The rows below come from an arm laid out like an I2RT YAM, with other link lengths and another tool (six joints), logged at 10 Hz.
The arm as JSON. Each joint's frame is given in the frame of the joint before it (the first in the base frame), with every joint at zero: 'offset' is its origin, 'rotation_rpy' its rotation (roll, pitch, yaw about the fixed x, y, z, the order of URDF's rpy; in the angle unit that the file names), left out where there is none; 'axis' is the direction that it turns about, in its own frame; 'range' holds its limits. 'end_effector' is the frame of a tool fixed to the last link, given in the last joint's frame.
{
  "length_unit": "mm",
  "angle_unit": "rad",
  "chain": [
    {
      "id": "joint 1",
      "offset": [
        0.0,
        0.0,
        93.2
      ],
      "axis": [
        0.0,
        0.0,
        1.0
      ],
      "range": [
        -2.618,
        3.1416
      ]
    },
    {
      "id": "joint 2",
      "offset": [
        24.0,
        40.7,
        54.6
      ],
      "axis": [
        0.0,
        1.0,
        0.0
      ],
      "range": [
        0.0,
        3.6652
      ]
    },
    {
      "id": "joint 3",
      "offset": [
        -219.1,
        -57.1,
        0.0
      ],
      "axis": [
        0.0,
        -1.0,
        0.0
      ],
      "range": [
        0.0,
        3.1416
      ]
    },
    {
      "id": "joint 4",
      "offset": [
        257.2,
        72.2,
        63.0
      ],
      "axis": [
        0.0,
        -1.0,
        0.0
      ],
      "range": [
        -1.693,
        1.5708
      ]
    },
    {
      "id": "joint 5",
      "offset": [
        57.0,
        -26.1,
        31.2
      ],
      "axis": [
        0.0,
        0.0,
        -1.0
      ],
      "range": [
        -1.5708,
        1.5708
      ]
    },
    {
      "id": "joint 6",
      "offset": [
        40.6,
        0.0,
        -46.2
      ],
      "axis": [
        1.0,
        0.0,
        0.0
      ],
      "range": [
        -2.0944,
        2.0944
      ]
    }
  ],
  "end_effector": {
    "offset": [
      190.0,
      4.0,
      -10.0
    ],
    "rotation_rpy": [
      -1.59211,
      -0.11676,
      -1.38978
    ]
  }
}
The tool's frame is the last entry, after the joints.
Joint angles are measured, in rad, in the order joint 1, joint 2, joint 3, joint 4, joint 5, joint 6. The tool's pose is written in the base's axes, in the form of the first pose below.
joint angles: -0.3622 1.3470 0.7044 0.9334 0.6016 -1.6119
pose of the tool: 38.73 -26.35 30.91 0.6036 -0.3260 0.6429 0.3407
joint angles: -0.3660 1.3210 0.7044 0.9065 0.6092 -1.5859
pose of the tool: 38.24 -26.49 31.34 0.5987 -0.3362 0.6457 0.3340
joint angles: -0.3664 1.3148 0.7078 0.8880 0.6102 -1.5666
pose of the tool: 38.22 -26.52 31.31 0.5991 -0.3410 0.6462 0.3276
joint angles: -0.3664 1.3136 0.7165 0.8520 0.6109 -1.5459
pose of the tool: 38.39 -26.59 30.91 0.6054 -0.3452 0.6410 0.3215
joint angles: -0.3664 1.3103 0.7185 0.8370 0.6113 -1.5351
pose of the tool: 38.41 -26.60 30.78 0.6073 -0.3477 0.6397 0.3181
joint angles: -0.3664 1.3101 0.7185 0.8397 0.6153 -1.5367
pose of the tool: 38.32 -26.64 30.84 0.6058 -0.3489 0.6397 0.3194
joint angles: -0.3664 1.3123 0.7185 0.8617 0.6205 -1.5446
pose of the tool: 38.16 -26.68 31.26 0.5991 -0.3497 0.6441 0.3224
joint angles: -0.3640 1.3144 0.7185 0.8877 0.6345 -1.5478
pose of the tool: 37.87 -26.73 31.72 0.5891 -0.3545 0.6496 0.3245
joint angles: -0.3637 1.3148 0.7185 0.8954 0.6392 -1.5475
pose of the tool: 37.76 -26.76 31.87 0.5857 -0.3565 0.6514 0.3248
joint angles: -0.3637 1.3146 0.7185 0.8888 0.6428 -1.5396
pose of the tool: 37.72 -26.81 31.70 0.5863 -0.3595 0.6501 0.3230
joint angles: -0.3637 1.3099 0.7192 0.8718 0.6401 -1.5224
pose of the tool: 37.79 -26.78 31.53 0.5884 -0.3620 0.6499 0.3168
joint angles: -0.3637 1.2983 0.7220 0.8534 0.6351 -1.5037
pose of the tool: 37.80 -26.69 31.74 0.5878 -0.3643 0.6529 0.3090
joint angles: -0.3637 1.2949 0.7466 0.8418 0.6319 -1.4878
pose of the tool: 37.95 -26.68 32.80 0.5800 -0.3672 0.6619 0.3012
